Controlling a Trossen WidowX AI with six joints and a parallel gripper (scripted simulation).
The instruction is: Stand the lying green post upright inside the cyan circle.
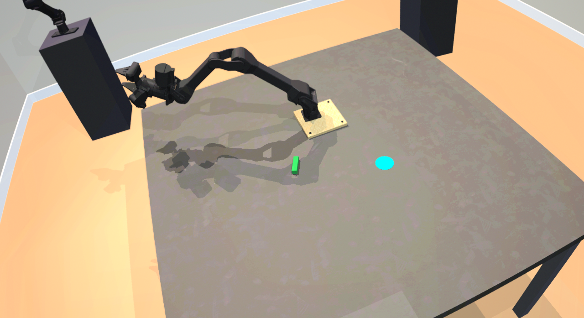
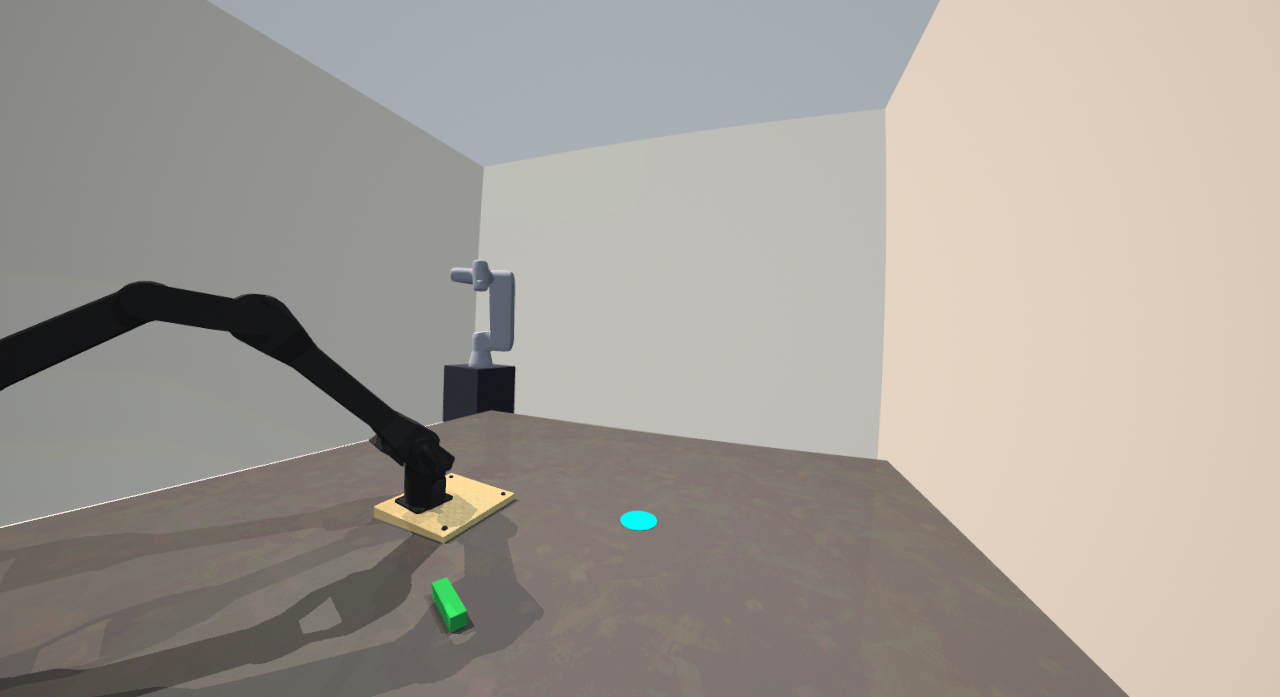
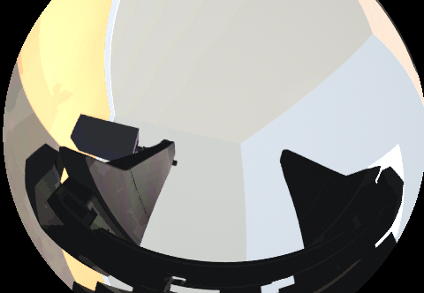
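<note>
My gripper tip is now 52 cm to the right of the green post, 40 cm short of it and 29 cm above it. From my gripper tip the other things lie so: cyan circle: 80 cm to the left, 50 cm ahead, 29 cm below.
</note>
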